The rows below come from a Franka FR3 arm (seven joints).
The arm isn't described. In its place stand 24 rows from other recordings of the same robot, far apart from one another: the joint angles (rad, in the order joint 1, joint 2, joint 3, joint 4, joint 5, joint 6, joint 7), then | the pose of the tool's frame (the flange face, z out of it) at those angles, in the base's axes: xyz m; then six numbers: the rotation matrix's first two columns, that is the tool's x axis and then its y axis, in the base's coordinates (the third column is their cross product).
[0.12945 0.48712 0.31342 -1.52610 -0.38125 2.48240 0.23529] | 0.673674 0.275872 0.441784 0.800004 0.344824 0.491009 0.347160 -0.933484 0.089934
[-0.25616 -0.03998 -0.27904 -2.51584 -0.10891 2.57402 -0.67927] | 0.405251 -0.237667 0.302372 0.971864 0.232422 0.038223 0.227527 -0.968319 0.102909
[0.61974 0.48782 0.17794 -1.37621 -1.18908 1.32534 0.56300] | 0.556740 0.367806 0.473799 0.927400 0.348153 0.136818 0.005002 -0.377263 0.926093
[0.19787 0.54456 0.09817 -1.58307 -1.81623 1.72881 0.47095] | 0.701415 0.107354 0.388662 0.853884 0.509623 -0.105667 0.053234 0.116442 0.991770
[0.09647 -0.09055 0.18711 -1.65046 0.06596 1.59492 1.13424] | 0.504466 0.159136 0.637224 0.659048 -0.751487 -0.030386 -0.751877 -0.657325 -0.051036
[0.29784 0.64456 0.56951 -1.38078 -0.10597 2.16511 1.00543] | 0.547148 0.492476 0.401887 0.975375 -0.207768 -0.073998 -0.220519 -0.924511 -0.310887
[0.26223 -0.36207 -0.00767 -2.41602 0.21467 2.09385 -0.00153] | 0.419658 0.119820 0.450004 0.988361 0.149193 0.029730 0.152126 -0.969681 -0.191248
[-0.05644 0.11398 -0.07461 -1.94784 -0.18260 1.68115 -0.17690] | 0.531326 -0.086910 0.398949 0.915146 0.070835 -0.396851 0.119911 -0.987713 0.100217
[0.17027 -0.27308 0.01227 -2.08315 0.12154 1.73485 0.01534] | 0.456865 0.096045 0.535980 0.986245 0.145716 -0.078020 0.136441 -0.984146 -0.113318
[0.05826 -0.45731 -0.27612 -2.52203 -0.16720 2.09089 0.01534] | 0.393212 -0.096483 0.431674 0.992151 -0.124106 0.015311 -0.124466 -0.991900 0.025338
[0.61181 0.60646 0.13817 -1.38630 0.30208 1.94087 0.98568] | 0.523214 0.488365 0.359719 0.886955 -0.325665 -0.327497 -0.384312 -0.913681 -0.132256
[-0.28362 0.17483 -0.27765 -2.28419 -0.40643 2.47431 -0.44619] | 0.451030 -0.282580 0.281614 0.970086 0.184667 -0.157580 0.220263 -0.942458 0.251512
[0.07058 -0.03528 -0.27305 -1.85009 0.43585 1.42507 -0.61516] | 0.506887 -0.054624 0.517153 0.915526 0.397948 -0.058731 0.301883 -0.776207 -0.553506
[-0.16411 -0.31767 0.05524 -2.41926 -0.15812 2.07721 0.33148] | 0.434884 -0.055179 0.427079 0.934584 -0.355176 0.020065 -0.353873 -0.922418 0.154660
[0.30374 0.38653 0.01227 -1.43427 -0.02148 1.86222 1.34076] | 0.647588 0.208650 0.476278 0.522801 -0.852082 0.025199 -0.851298 -0.523403 -0.036617
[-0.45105 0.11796 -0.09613 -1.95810 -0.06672 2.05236 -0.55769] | 0.494569 -0.303995 0.414814 0.997490 0.041232 -0.057556 0.043915 -0.997968 0.046158
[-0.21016 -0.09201 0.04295 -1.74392 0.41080 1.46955 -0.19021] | 0.511186 -0.038614 0.594512 0.994289 0.047601 -0.095518 0.003094 -0.907499 -0.420042
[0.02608 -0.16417 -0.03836 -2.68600 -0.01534 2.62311 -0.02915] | 0.418284 -0.004330 0.295969 0.994441 0.030132 0.100891 0.029720 -0.999543 0.005584
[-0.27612 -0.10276 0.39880 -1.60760 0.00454 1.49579 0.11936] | 0.511617 0.075399 0.651229 0.999918 0.001156 -0.012737 0.001628 -0.999311 0.037084
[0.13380 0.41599 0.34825 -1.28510 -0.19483 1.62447 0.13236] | 0.622450 0.252948 0.519627 0.941760 0.333197 -0.045469 0.335557 -0.939985 0.061887
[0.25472 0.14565 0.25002 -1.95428 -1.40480 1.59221 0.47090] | 0.550896 0.179442 0.449248 0.899786 0.432422 -0.058286 0.133595 -0.145859 0.980244
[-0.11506 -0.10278 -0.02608 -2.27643 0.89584 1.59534 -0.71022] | 0.457233 0.017563 0.400915 0.965676 0.259751 0.000126 0.136829 -0.508276 -0.850255
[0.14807 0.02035 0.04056 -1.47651 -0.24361 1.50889 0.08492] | 0.550086 0.077174 0.655254 0.995264 0.091021 0.034141 0.080374 -0.968006 0.237708
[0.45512 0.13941 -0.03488 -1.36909 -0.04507 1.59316 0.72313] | 0.549425 0.242195 0.641717 0.949657 -0.298092 0.096398 -0.297711 -0.954474 -0.018649
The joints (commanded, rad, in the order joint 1, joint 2, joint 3, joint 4, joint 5, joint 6, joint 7), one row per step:
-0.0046, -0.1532, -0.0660, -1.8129, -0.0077, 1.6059, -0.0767
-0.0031, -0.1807, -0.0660, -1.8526, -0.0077, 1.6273, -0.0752
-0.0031, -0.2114, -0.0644, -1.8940, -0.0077, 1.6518, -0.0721
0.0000, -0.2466, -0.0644, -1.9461, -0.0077, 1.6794, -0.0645
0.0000, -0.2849, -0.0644, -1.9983, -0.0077, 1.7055, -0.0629
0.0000, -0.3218, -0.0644, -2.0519, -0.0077, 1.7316, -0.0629
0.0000, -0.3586, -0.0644, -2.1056, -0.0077, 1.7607, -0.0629
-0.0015, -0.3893, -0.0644, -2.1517, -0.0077, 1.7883, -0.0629
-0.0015, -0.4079, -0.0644, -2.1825, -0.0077, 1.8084, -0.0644
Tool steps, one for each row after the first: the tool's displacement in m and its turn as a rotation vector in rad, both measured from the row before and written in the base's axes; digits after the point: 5 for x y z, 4 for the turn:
-0.00729, 0.00099, -0.00324, 0.0011, -0.0092, 0.0004
-0.00797, 0.00113, -0.00245, 0.0006, -0.0138, -0.0011
-0.00958, 0.00191, -0.00543, 0.0014, -0.0107, -0.0039
-0.01075, 0.00048, -0.00456, 0.0016, -0.0122, -0.0010
-0.01060, 0.00057, -0.00633, 0.0017, -0.0095, 0.0007
-0.01035, 0.00063, -0.00660, 0.0015, -0.0123, 0.0007
-0.00852, -0.00008, -0.00616, 0.0011, -0.0122, -0.0009
-0.00510, 0.00041, -0.00495, 0.0006, -0.0080, 0.0019

